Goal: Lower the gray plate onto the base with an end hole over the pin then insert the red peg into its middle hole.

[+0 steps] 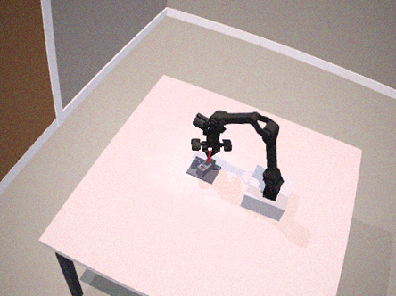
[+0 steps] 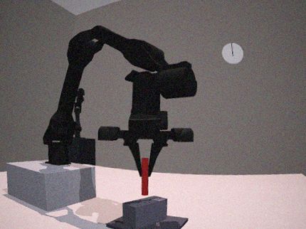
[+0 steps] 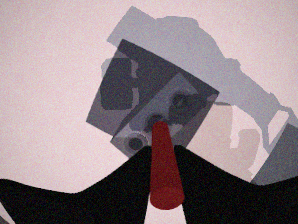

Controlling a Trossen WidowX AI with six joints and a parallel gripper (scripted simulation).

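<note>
The gray plate lies 70 mm below my gripper tip. Also, from my gripper tip: dark flat base (100 mm below, 20 mm to the left, 10 mm ahead); red peg (right at my gripper tip).
</note>
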